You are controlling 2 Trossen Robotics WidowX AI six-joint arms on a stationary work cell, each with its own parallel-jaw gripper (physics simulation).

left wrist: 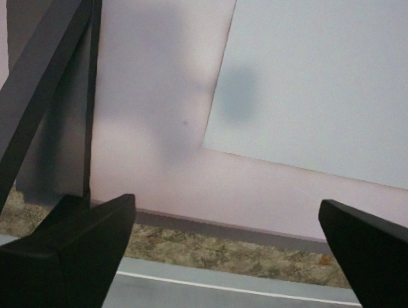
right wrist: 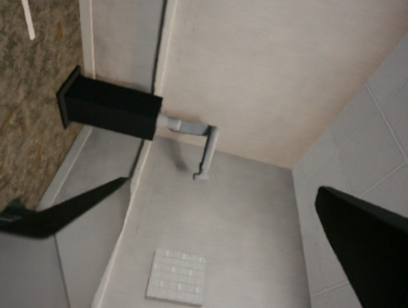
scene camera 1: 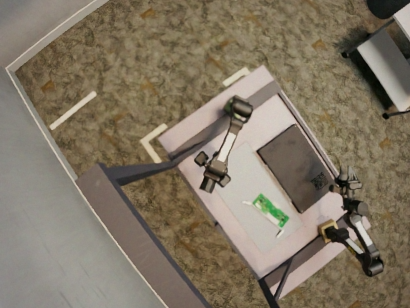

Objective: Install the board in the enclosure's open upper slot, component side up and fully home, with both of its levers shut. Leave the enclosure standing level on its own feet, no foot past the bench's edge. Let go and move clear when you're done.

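Places are measured from the left arm's base along level axes (x ahead, y left, z up), in centimetres.
Where they show: left gripper, between the fingertips: (left wrist: 228, 206); right gripper, between the fingertips: (right wrist: 225, 192) (scene camera 1: 345, 165); right arm's base, origin of its link: (scene camera 1: 330, 231).
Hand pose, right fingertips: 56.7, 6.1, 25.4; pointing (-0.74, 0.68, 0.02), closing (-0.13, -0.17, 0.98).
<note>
Things, the pixels of their top centre, and the offset from my right fingertips, as dx, dy, dz. "*": a spot on its surface instead. Level surfaces: height alone.
- green board, a spot on its surface: (scene camera 1: 270, 210) * -3.5, -38.0, -30.8
- light grey mat, height of its surface: dz -31.2
- enclosure, centre of its top: (scene camera 1: 298, 169) -7.4, -10.5, -26.4
The green board (scene camera 1: 270, 210) lies flat on the light grey mat (scene camera 1: 240, 170) (left wrist: 320, 100), with small parts showing on its upper face and a white lever standing out at each end. The enclosure (scene camera 1: 290, 162), a dark flat box with a square code mark near one corner, lies on the bench to the board's upper right. Its slots and feet cannot be made out. My left gripper (scene camera 1: 213, 171) (left wrist: 228, 206) is open and empty above the bench's left side, apart from the board. My right gripper (scene camera 1: 351, 173) (right wrist: 225, 192) is open and empty beside the enclosure's right corner, facing away from the bench.
The bench (scene camera 1: 207, 135) (left wrist: 150, 185) has dark frame beams (scene camera 1: 145, 172) (left wrist: 35, 95) at its ends and side. A grey cart (scene camera 1: 385, 65) stands on the floor at the upper right. The right wrist view shows walls and a black box (right wrist: 110, 107) with a jointed pale arm.
</note>
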